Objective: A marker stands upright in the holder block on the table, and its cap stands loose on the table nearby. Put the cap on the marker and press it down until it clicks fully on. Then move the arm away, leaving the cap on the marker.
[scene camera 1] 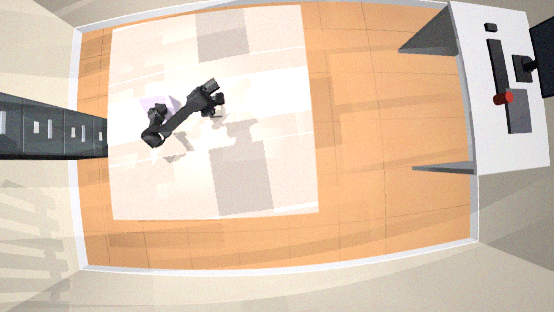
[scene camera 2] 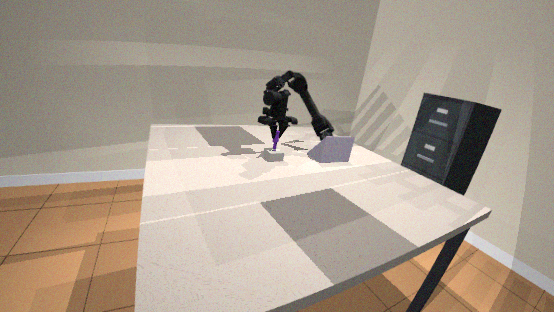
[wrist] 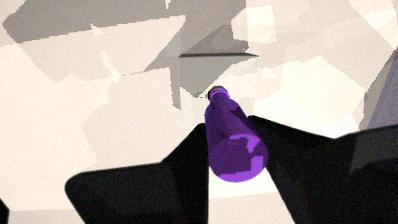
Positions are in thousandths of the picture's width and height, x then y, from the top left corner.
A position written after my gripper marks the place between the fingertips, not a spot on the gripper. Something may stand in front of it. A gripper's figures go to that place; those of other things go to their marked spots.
Labels:
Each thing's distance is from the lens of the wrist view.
my gripper (wrist: 569, 560): 11 cm
purple cap (wrist: 597, 690): 8 cm

